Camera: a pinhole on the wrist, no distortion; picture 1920 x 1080 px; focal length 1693.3 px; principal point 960.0 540.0 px. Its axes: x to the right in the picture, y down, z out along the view. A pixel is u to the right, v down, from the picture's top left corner.
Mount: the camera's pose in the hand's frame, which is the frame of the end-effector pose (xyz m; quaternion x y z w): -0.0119 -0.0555 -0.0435 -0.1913 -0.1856 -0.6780 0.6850
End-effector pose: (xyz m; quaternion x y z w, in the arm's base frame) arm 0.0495 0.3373 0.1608 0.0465 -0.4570 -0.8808 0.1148
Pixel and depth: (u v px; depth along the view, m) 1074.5 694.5 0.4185
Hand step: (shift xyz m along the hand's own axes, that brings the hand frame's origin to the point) 0.0288 0.1355 0.3297
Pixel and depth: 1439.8 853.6 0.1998
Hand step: 0.0268 -0.0011 0.1566
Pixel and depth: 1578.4 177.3 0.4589
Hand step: -0.1059 0.0358 0.4373
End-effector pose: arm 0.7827 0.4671 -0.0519 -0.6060 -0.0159 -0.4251 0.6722
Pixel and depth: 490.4 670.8 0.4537
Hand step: 0.0240 0.2858 0.2807
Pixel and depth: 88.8 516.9 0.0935
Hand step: -0.0133 0.0338 0.0120
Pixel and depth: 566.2 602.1 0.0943
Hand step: -0.0082 0.0118 0.0261
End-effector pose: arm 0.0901 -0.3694 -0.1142 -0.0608 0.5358 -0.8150 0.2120
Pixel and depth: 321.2 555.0 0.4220
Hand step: -0.0079 0.2979 0.2367
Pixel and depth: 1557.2 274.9 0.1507
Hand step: -0.0341 -0.0238 0.1133
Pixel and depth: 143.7 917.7 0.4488
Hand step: 0.0880 0.3614 0.2293
